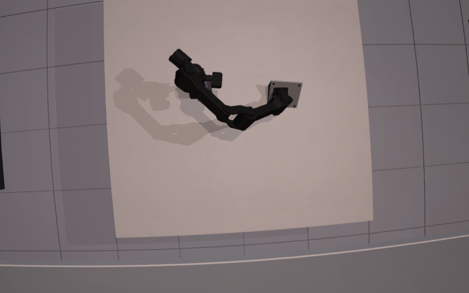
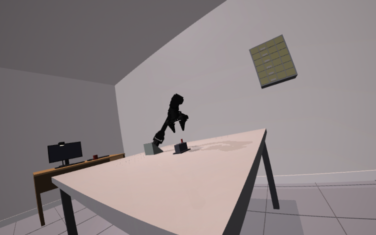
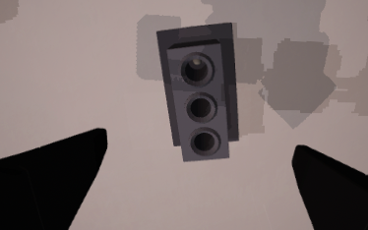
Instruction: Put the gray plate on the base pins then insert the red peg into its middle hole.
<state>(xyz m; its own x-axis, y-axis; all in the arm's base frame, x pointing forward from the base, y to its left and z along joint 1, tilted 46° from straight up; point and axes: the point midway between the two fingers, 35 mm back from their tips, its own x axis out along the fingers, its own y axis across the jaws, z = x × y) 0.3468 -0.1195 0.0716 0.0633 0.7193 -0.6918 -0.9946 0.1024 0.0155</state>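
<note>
Right now the red peg is 13 cm behind my gripper tip, 17 cm to the left of it and 10 cm below it. Also, from my gripper tip: gray plate (1 cm to the right, 9 cm below); then dark flat base (1 cm to the right, 13 cm below).
</note>
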